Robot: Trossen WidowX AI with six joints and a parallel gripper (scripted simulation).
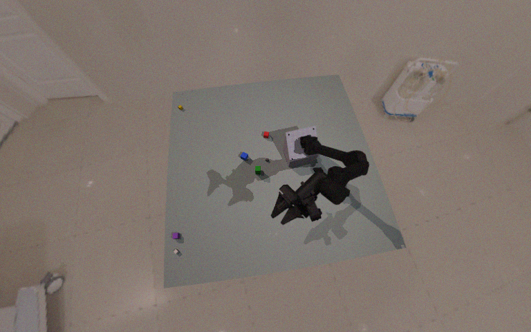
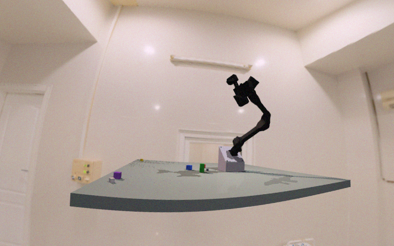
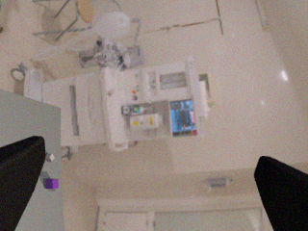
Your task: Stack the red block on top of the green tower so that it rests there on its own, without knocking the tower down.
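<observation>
Right now the red block is 16 cm behind my gripper tip, 60 cm to the right of it and 47 cm below it. From my gripper tip the other things lie so: small dark cube (11 cm behind, 43 cm to the right, 47 cm below); then blue block (2 cm ahead, 49 cm to the right, 46 cm below); then purple block (50 cm ahead, 14 cm to the right, 47 cm below).
</observation>
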